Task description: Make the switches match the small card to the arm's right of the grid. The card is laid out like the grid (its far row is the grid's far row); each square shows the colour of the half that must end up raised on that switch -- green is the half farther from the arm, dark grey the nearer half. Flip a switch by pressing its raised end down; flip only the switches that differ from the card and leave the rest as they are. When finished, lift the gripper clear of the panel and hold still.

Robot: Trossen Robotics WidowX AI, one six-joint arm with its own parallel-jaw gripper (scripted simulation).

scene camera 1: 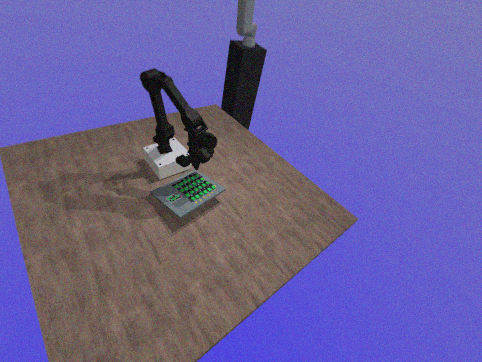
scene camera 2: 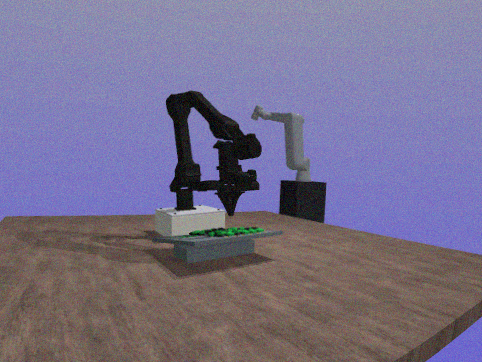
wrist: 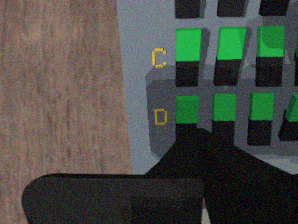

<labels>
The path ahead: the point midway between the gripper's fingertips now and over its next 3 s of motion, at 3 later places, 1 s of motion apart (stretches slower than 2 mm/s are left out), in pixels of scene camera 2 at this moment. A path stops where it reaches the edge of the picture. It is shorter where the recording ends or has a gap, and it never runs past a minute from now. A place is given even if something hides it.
My gripper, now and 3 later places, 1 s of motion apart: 230, 216; 231, 226; 231, 228; 228, 205
</labels>
